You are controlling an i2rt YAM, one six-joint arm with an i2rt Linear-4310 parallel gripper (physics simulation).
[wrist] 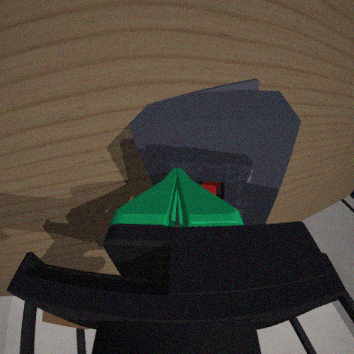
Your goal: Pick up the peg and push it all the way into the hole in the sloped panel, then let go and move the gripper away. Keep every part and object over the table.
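Places are measured from the arm's base along level axes (x ahead, y down, z left), in millimetres.
Pixels of known places: gripper, fingertip midpoint: (176,174).
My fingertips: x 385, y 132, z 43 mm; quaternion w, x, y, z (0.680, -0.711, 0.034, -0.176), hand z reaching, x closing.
Note:
For each thing: its top centre in the pictures, then the offset to it from my fingertips. Level surfaces: height alone.
- dark grey sloped panel, top centre: (249,207) dx +49, dy -38, dz -3 mm
- red peg, top centre: (220,242) dx +20, dy -53, dz -19 mm
- wooden table, surface height: dy +52 mm
The dark grey sloped panel (215,127) stands on the table in the middle of the wrist view. The red peg (211,188) shows as a small patch in the square hole of the panel, just right of my fingertips. A dark strip of the hole shows at its right side; how deep the peg sits is hard to tell, as the fingers hide its lower part. My gripper (176,174) has green fingers that are shut against each other with nothing between them. Their tips are in front of the panel, just left of the peg.
The wooden table (65,65) lies around the panel. The shadow of the arm falls on the table at the left. The table's edge shows at the lower right and lower left, with a pale floor beyond it.

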